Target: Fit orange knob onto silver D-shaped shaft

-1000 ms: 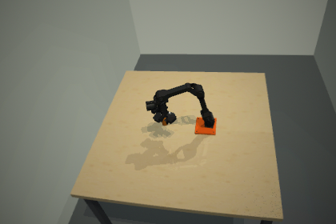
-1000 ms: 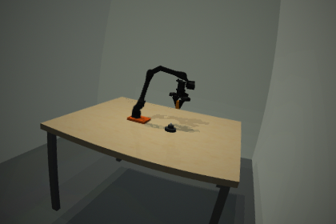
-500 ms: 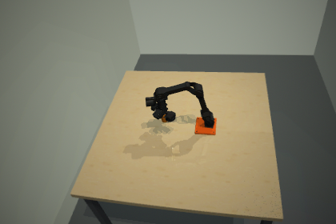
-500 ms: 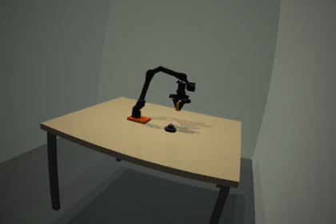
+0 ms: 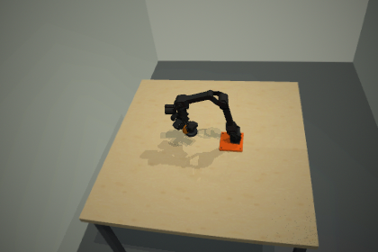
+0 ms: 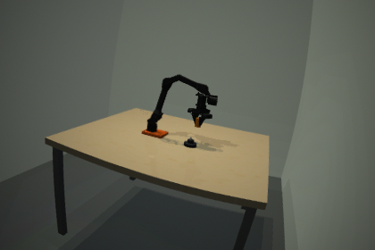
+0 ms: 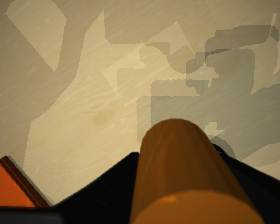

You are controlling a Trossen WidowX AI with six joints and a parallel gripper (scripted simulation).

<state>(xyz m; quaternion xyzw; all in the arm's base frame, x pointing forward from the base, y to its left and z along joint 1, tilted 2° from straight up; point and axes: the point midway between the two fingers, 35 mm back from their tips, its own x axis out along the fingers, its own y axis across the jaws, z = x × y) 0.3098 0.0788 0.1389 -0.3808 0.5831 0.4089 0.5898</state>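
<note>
The round dark pedestal is 10 mm ahead of my gripper tip, 100 mm to the right of it and 90 mm below it. From my gripper tip the other things lie so: orange knob 30 mm above.
</note>
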